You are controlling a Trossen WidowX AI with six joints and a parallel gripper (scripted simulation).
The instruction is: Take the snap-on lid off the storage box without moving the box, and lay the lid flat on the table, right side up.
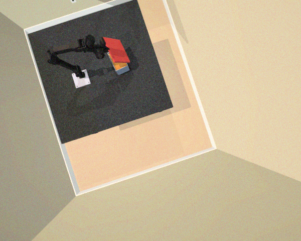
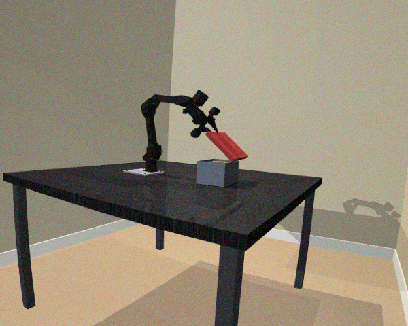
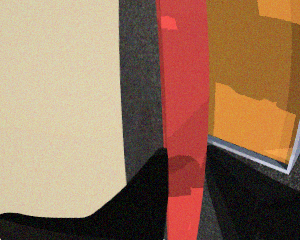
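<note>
Now: the red lid 60 mm ahead of my gripper tip, 50 mm below it and 10 mm to the left of it. Round my gripper tip: blue-grey storage box: 180 mm below, 40 mm ahead, 20 mm to the right.
</note>
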